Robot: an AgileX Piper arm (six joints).
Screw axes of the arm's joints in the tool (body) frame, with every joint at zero. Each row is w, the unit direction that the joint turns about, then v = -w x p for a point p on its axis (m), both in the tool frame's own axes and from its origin. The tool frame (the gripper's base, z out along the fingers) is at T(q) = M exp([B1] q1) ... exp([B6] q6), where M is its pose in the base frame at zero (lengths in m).
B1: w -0.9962 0 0.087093 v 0 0.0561 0
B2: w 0 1 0 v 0.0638 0 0.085
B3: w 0 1 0 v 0.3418 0 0.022
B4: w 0 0 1 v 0 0 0
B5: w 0 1 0 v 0.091 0 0
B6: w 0 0 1 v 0 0 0
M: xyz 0.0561 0 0.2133 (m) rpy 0 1.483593 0 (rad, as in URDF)
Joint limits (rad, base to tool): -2.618..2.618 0..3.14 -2.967..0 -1.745..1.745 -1.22..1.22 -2.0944..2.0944
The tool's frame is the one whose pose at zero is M.
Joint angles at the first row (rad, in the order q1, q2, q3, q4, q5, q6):
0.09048 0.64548 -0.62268 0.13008 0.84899 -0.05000
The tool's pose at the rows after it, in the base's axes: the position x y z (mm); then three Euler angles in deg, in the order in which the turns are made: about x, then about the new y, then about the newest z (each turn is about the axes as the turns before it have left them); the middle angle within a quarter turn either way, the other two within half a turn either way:
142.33 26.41 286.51 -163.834 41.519 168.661
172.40 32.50 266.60 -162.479 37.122 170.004
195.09 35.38 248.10 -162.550 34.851 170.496
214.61 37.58 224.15 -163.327 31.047 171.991
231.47 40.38 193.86 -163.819 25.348 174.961
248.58 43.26 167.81 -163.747 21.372 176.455
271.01 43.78 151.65 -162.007 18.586 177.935
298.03 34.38 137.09 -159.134 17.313 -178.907
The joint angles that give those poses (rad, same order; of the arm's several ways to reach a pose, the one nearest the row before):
0.09047 0.79893 -0.62266 0.22153 0.73733 -0.10605
0.09045 0.95989 -0.62269 0.30674 0.65756 -0.15977
0.09051 1.08546 -0.62270 0.36160 0.57851 -0.22036
0.09047 1.21767 -0.62338 0.40905 0.52168 -0.26791
0.09046 1.36705 -0.62821 0.46992 0.48758 -0.30312
0.09047 1.50718 -0.65297 0.54307 0.45401 -0.36706
0.07069 1.63271 -0.72272 0.63615 0.47092 -0.44579
0.01268 1.75718 -0.81285 0.75720 0.51154 -0.54449

